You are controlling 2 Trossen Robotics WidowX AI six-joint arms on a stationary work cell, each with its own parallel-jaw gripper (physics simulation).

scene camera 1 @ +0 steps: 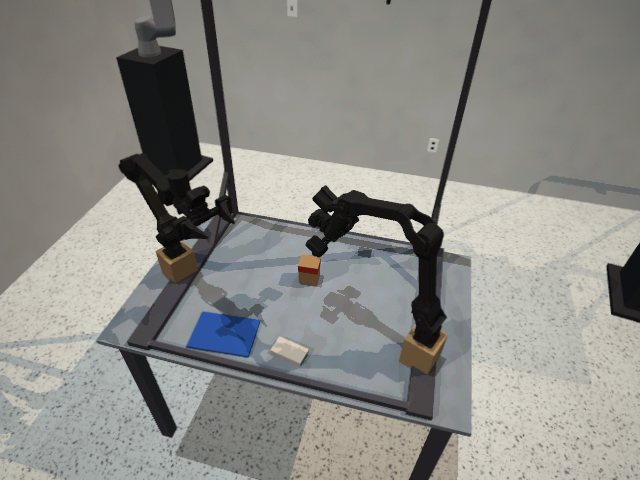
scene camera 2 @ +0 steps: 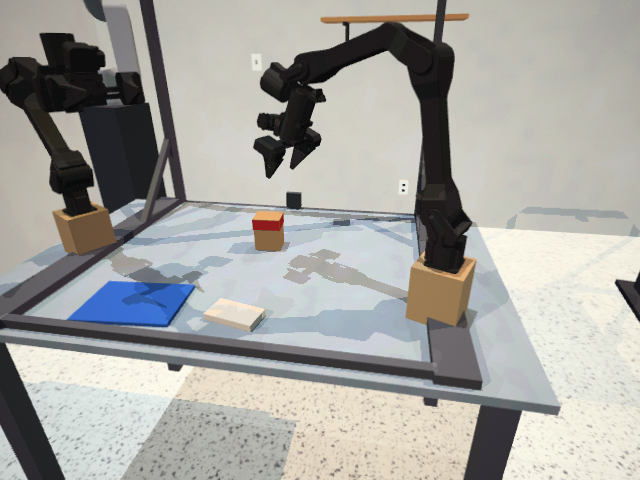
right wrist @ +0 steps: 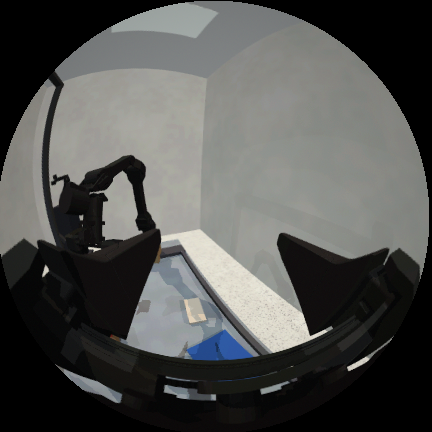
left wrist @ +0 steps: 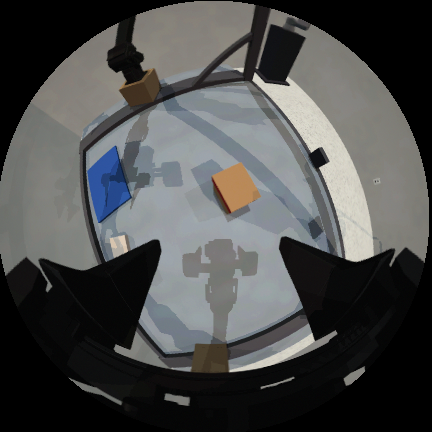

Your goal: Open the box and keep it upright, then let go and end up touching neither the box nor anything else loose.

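Pixels of known places: left gripper, fingertip midpoint: (scene camera 2: 280,173) (left wrist: 220,245); right gripper, fingertip midpoint: (scene camera 1: 221,229) (scene camera 2: 113,92) (right wrist: 220,237); left arm's base at its link origin: (scene camera 1: 426,336) (scene camera 2: 444,262); right arm's base at its link origin: (scene camera 1: 174,251) (scene camera 2: 80,210) (left wrist: 135,77).
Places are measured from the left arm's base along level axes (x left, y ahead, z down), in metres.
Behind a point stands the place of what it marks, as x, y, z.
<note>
The orange-brown box (scene camera 1: 309,277) {-0.037, 0.484, 0.082} (scene camera 2: 269,240) {-0.037, 0.483, 0.090} (left wrist: 237,186) stands upright on the table (scene camera 1: 361,372) {0.158, 0.123, 0.122} (scene camera 2: 361,341) {0.165, 0.093, 0.122}, towards the back middle in the scene views. Its lid is down, with a red band across the front. My left gripper (scene camera 2: 280,172) {-0.023, 0.422, -0.113} (left wrist: 220,245) {-0.023, 0.422, -0.113} is open and empty, pointing down and hanging above the box with a gap between them. In the left wrist view the box top lies beyond the fingertips. My right gripper (scene camera 1: 219,229) {0.267, 0.562, -0.312} (right wrist: 220,237) {0.267, 0.562, -0.312} is open and empty, raised at the left side of the table, far from the box.
A flat blue square (scene camera 1: 223,334) {0.326, 0.568, 0.114} (scene camera 2: 135,303) {0.325, 0.561, 0.114} (left wrist: 110,187) {0.285, 0.546, 0.114} (right wrist: 222,347) {0.317, 0.514, 0.114} lies at the front left of the table. A cream block (scene camera 1: 290,350) {0.240, 0.346, 0.107} (scene camera 2: 235,313) {0.243, 0.344, 0.107} (left wrist: 119,245) {0.238, 0.380, 0.107} (right wrist: 195,310) {0.244, 0.358, 0.107} lies to its right. Dark frame rails edge the table, with upright posts at the back corners.
</note>
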